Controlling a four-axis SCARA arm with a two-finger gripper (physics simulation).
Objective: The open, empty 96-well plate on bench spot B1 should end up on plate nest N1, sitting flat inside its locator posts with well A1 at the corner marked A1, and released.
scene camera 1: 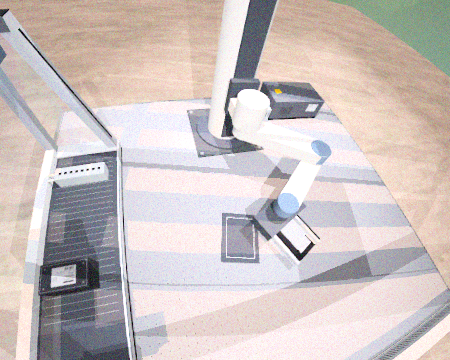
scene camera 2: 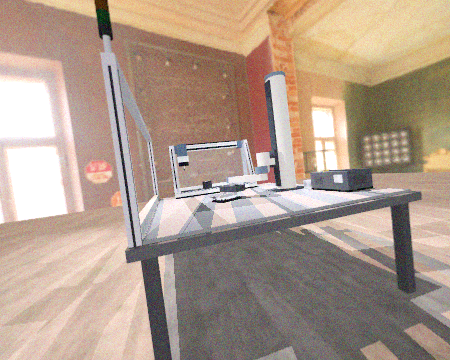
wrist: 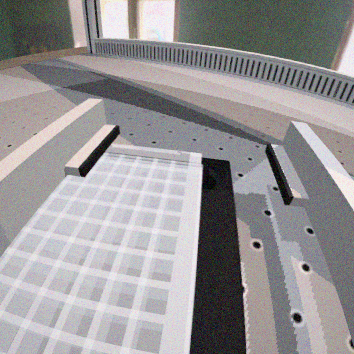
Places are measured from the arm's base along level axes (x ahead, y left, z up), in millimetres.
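Pixels of known places: gripper, fingertip midpoint: (scene camera 1: 308, 252) (scene camera 2: 214, 196) (wrist: 192, 123); arm's base at its link origin: (scene camera 1: 223, 130).
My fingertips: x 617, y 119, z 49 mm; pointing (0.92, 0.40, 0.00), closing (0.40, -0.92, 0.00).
Note:
For each thing: its top centre in the pictures, then the offset to it from my fingertips. "*": a spot on its surface instead. Level surfaces: height alone.
- white 96-well plate at its top centre: (wrist: 70, 238) (scene camera 1: 296, 230) 0 mm left, 84 mm back, 10 mm down
- black plate nest at its top centre: (wrist: 75, 244) (scene camera 1: 296, 231) (scene camera 2: 226, 197) 0 mm left, 83 mm back, 14 mm down
- outlined dark rectangle at a spot on its surface: (scene camera 1: 224, 242) * 257 mm right, 112 mm back, 34 mm down
- conveyor at its surface level: 13 mm up
- dark box at a spot on its surface: (scene camera 1: 47, 285) * 733 mm right, 72 mm back, 83 mm up
- pale block at a spot on its surface: (scene camera 1: 82, 176) * 673 mm right, 391 mm back, 55 mm up
The white 96-well plate (scene camera 1: 299, 234) (wrist: 117, 240) has its wells open at the top. It lies over the black plate nest (wrist: 220, 260), with a broad black strip showing along its right side in the wrist view. The near end of the plate and the A1 mark are out of that view, and full seating in the posts cannot be told. My gripper (scene camera 1: 305, 246) (wrist: 192, 123) is open over the plate, off-centre: the left pad overlaps the plate's left edge in the wrist view, the right pad stands well clear of it. The outlined dark rectangle (scene camera 1: 224, 242) beside the nest carries no plate.
A conveyor (scene camera 1: 82, 215) with a framed gantry runs along the left, carrying a dark box (scene camera 1: 47, 285) and a pale block (scene camera 1: 82, 176). A dark control box (scene camera 1: 292, 102) (scene camera 2: 357, 180) stands near the arm's column (scene camera 1: 225, 65) (scene camera 2: 285, 130).

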